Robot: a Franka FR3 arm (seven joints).
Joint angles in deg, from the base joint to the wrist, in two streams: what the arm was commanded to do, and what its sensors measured. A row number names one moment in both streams.
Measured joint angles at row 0:
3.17 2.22 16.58 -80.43 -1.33 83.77 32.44
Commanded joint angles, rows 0 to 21:
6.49 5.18 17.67 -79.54 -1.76 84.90 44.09
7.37 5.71 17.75 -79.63 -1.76 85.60 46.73
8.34 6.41 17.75 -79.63 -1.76 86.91 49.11
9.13 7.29 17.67 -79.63 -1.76 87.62 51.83
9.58 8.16 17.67 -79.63 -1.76 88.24 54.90
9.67 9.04 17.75 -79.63 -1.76 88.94 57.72
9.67 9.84 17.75 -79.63 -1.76 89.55 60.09
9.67 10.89 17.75 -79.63 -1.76 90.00 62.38
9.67 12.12 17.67 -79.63 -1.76 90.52 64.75
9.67 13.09 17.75 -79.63 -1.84 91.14 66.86
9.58 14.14 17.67 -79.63 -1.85 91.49 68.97
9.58 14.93 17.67 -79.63 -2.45 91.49 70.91
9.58 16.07 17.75 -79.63 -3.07 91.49 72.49
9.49 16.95 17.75 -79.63 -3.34 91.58 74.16
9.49 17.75 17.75 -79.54 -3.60 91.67 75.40
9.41 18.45 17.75 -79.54 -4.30 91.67 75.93
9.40 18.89 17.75 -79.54 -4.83 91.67 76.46
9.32 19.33 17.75 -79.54 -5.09 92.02 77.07
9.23 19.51 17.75 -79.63 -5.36 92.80 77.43
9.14 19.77 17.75 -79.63 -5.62 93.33 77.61
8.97 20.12 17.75 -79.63 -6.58 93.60 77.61
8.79 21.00 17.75 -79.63 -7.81 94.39 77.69
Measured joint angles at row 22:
9.67 19.26 17.14 -80.46 -4.92 92.73 76.05
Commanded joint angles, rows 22 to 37:
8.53 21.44 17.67 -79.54 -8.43 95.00 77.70
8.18 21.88 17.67 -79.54 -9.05 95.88 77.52
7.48 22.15 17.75 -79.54 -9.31 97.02 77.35
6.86 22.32 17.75 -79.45 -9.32 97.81 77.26
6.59 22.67 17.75 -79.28 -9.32 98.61 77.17
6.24 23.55 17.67 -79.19 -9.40 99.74 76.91
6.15 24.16 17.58 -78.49 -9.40 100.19 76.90
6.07 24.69 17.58 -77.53 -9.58 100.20 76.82
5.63 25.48 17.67 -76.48 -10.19 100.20 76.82
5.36 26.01 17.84 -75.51 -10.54 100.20 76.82
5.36 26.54 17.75 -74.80 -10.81 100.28 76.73
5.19 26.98 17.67 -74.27 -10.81 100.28 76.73
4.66 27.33 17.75 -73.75 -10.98 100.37 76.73
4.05 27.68 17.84 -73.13 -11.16 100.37 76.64
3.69 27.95 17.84 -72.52 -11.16 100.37 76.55
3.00 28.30 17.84 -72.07 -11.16 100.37 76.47
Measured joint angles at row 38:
5.35 25.79 16.82 -75.70 -9.55 100.09 76.33
